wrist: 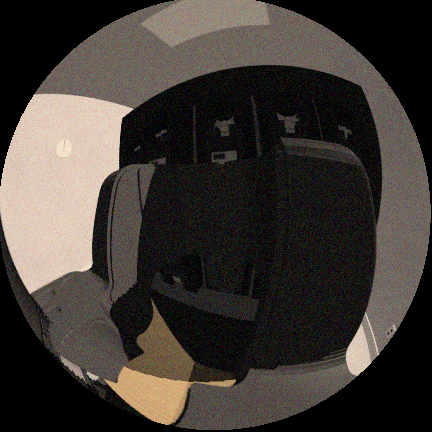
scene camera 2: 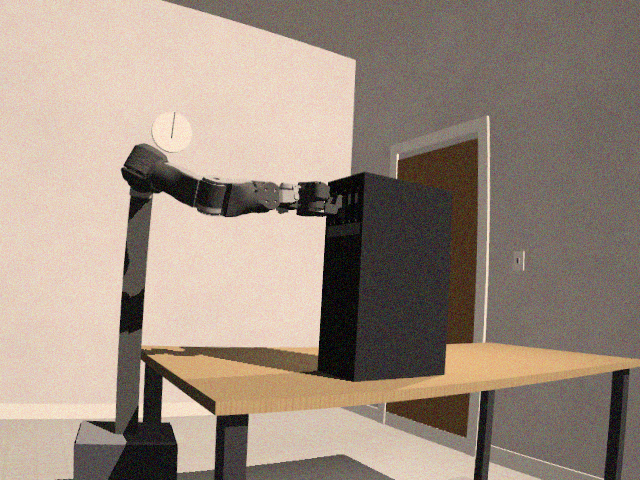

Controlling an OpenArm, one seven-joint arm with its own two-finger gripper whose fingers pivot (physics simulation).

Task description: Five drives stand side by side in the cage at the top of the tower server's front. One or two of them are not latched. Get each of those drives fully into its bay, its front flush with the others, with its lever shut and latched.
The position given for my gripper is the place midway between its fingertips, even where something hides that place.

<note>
I see my gripper [scene camera 2: 343, 208], a black tower server [scene camera 2: 385, 293], a robot arm post [scene camera 2: 138, 228] and a drive [wrist: 340, 123].
My gripper shows as well in the wrist view [wrist: 230, 227]. The black tower server shows as well in the wrist view [wrist: 244, 79].
</note>
